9 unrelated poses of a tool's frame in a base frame.
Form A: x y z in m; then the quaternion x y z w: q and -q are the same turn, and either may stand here.
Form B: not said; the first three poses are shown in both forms.
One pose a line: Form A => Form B
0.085, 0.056, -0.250, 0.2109, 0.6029, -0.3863, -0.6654 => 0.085, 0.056, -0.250, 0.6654, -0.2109, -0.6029, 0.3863
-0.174, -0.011, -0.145, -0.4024, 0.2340, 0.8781, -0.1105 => -0.174, -0.011, -0.145, 0.1105, 0.4024, -0.2340, -0.8781
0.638, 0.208, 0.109, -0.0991, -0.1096, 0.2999, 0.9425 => 0.638, 0.208, 0.109, 0.9425, -0.0991, -0.1096, 0.2999
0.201, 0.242, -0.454, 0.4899, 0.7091, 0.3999, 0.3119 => 0.201, 0.242, -0.454, 0.3119, 0.4899, 0.7091, 0.3999
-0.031, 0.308, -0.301, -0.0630, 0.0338, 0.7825, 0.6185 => -0.031, 0.308, -0.301, 0.6185, -0.0630, 0.0338, 0.7825
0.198, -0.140, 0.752, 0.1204, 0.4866, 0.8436, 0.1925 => 0.198, -0.140, 0.752, 0.1925, 0.1204, 0.4866, 0.8436
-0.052, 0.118, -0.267, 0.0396, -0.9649, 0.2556, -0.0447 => -0.052, 0.118, -0.267, 0.0447, -0.0396, 0.9649, -0.2556
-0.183, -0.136, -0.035, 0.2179, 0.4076, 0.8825, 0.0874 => -0.183, -0.136, -0.035, 0.0874, 0.2179, 0.4076, 0.8825
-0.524, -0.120, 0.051, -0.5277, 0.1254, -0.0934, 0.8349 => -0.524, -0.120, 0.051, 0.8349, -0.5277, 0.1254, -0.0934
